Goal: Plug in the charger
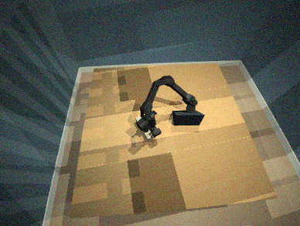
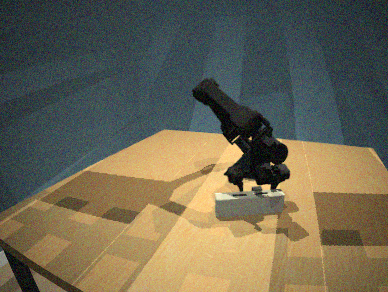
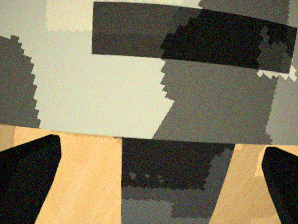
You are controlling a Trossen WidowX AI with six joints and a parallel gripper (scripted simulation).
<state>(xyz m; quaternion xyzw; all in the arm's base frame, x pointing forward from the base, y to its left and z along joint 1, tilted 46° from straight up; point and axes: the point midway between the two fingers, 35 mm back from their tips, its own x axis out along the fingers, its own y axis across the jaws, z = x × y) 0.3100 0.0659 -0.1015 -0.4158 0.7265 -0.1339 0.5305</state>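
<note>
My gripper tip is 20 mm short of the black two-prong charger, 10 mm to the right of it and 10 mm below it.
</note>
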